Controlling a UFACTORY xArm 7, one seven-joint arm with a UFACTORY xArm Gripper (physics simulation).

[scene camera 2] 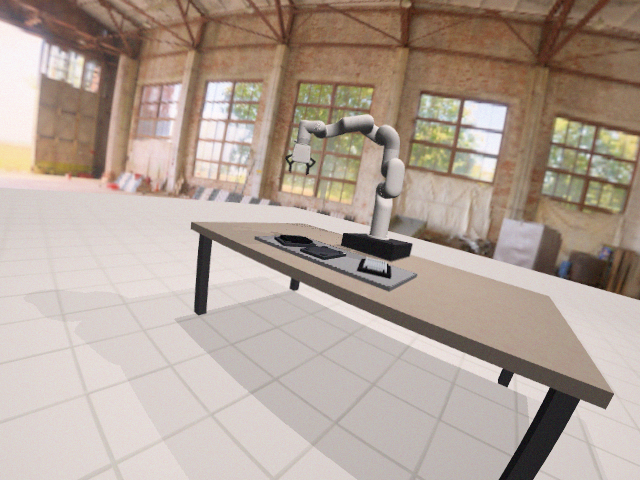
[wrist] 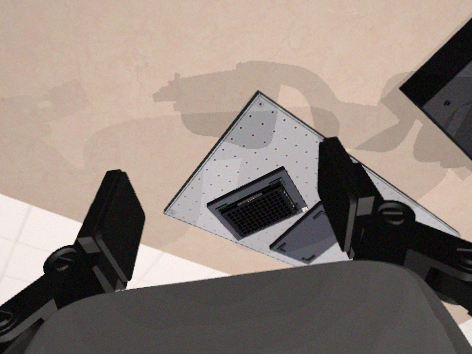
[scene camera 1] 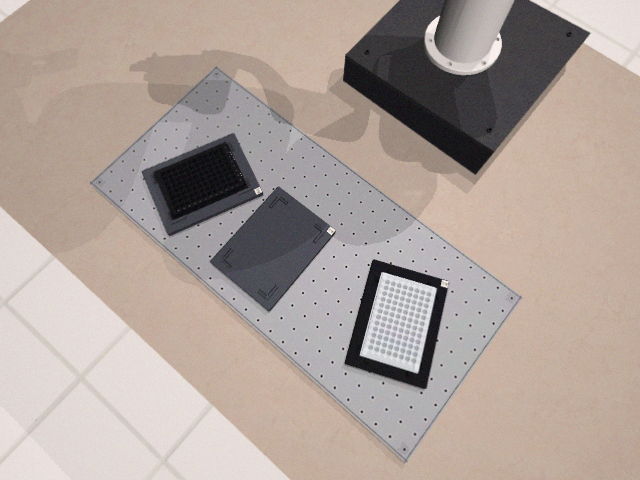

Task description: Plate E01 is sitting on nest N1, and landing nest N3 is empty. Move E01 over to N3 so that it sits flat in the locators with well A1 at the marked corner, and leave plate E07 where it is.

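A black well plate (scene camera 1: pixel 201 179) (scene camera 2: pixel 294 239) (wrist: pixel 260 212) sits on a dark grey nest (scene camera 1: pixel 217 206) (wrist: pixel 237 194). An empty dark grey nest (scene camera 1: pixel 271 250) (scene camera 2: pixel 323 252) (wrist: pixel 307 235) with corner locators lies in the middle; its white tag (scene camera 1: pixel 330 230) marks one corner. A white well plate (scene camera 1: pixel 398 322) (scene camera 2: pixel 375 266) sits on a black nest (scene camera 1: pixel 362 320). Plate and nest names are unreadable, so I cannot tell which plate is E01. My gripper (scene camera 2: pixel 299 171) (wrist: pixel 225 179) is open and empty, high above the table; its right finger partly hides the empty nest in the wrist view.
The perforated grey board (scene camera 1: pixel 320 170) (scene camera 2: pixel 400 281) (wrist: pixel 295 135) carries all three nests. The arm's black base block (scene camera 1: pixel 413 103) (scene camera 2: pixel 377 246) (wrist: pixel 450 115) stands beside it on the beige table (scene camera 1: pixel 558 206) (scene camera 2: pixel 480 299). The arm's shadows fall across the board and table.
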